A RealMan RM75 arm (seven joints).
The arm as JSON. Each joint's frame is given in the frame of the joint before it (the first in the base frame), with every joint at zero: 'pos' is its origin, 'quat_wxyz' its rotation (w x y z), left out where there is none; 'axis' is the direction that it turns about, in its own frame. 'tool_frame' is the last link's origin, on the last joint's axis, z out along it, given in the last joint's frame.
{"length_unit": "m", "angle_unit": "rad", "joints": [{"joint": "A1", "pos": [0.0, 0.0, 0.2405], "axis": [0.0, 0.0, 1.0]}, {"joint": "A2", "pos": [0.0, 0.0, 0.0], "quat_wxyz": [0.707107, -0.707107, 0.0, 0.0], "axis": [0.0, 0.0, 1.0]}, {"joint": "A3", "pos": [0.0, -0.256, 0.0], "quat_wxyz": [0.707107, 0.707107, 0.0, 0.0], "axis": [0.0, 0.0, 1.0]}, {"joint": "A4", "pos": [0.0, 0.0, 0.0], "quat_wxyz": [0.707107, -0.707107, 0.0, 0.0], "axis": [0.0, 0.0, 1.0]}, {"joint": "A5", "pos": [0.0, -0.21, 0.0], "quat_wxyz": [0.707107, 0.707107, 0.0, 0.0], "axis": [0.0, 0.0, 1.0]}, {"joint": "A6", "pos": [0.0, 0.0, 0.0], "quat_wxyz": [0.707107, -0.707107, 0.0, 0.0], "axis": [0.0, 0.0, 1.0]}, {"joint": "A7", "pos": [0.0, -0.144, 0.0], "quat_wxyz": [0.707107, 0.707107, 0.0, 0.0], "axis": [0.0, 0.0, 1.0]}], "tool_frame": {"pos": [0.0, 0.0, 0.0]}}
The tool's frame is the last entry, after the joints.
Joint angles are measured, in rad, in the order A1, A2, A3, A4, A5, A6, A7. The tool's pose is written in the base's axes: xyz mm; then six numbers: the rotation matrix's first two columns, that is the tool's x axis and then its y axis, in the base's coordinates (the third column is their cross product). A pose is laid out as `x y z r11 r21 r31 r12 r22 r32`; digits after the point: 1 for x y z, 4 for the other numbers.
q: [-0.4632 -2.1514 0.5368 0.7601 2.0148 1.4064 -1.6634]
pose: -290.7 335.1 13.2 0.5412 0.5386 0.6458 0.7870 -0.5948 -0.1635
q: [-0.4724 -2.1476 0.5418 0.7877 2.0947 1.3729 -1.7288]
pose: -297.3 338.5 14.6 0.5472 0.5889 0.5947 0.8081 -0.5569 -0.1921
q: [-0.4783 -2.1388 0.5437 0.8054 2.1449 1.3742 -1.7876]
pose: -300.7 339.3 18.1 0.5372 0.6276 0.5634 0.8244 -0.5318 -0.1937
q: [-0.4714 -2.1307 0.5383 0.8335 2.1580 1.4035 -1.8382]
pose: -302.1 337.1 26.3 0.5150 0.6482 0.5609 0.8398 -0.5126 -0.1787
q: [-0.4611 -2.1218 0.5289 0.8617 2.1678 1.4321 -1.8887]
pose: -304.8 334.0 35.5 0.4870 0.6679 0.5628 0.8579 -0.4866 -0.1649
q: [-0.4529 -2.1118 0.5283 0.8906 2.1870 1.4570 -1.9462]
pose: -307.5 331.3 43.6 0.4616 0.6941 0.5524 0.8751 -0.4584 -0.1552
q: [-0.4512 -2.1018 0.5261 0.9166 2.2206 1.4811 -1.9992]
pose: -309.9 329.1 50.4 0.4429 0.7226 0.5308 0.8886 -0.4323 -0.1530
